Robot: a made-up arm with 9 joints. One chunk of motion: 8 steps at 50 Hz.
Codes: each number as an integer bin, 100 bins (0 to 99) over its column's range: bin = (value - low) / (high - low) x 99, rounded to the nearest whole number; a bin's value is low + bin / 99 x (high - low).
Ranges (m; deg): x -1.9..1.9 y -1.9..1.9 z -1.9..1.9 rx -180..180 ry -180..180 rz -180..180
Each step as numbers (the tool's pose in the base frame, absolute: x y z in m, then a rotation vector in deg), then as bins.
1 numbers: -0.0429 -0.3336 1.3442 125.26 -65.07 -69.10
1 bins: 48 41 85 84 32 30
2 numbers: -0.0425 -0.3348 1.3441 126.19 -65.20 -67.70
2 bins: 48 41 85 84 32 31
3 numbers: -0.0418 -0.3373 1.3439 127.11 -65.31 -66.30
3 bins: 48 41 85 84 32 31
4 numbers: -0.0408 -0.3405 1.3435 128.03 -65.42 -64.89
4 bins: 48 41 85 85 32 32
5 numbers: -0.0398 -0.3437 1.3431 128.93 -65.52 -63.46
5 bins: 48 41 84 85 31 32
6 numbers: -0.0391 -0.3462 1.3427 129.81 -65.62 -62.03
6 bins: 48 40 84 85 31 32
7 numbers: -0.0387 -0.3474 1.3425 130.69 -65.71 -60.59
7 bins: 48 40 84 85 31 33
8 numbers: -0.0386 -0.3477 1.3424 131.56 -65.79 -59.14
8 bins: 48 40 84 86 31 33
